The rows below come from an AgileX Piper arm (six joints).
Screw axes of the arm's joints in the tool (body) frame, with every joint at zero. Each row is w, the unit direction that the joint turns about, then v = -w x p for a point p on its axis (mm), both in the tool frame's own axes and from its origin. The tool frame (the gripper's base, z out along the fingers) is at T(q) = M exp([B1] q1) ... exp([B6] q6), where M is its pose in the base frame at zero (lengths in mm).
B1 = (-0.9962, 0, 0.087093, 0, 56.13, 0)
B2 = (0, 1, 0, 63.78, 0, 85.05)
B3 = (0, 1, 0, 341.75, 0, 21.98)
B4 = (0, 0, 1, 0, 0, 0)
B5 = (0, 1, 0, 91, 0, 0)
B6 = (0, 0, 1, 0, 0, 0)
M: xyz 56.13 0 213.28 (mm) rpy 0 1.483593 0 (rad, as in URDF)
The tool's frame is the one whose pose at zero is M.
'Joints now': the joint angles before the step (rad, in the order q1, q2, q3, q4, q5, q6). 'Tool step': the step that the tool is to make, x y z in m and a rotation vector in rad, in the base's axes. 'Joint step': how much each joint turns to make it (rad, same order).
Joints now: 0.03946 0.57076 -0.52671 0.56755 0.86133 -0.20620
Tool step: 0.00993 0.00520 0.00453 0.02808 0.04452 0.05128
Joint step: 0.00152 0.07057 -0.03502 0.06104 0.03405 -0.04687
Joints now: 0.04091 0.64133 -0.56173 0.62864 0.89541 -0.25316
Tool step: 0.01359 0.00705 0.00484 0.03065 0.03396 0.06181
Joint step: 0.01903 0.08486 -0.03990 0.06466 0.01663 -0.05329
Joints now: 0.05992 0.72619 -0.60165 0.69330 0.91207 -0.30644
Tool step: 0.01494 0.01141 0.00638 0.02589 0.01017 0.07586
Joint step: 0.05921 0.08755 -0.04837 0.05259 -0.01163 -0.04360
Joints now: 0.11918 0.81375 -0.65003 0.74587 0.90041 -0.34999
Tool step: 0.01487 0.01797 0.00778 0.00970 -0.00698 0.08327
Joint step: 0.10640 0.08917 -0.06165 0.01741 -0.04153 -0.01098
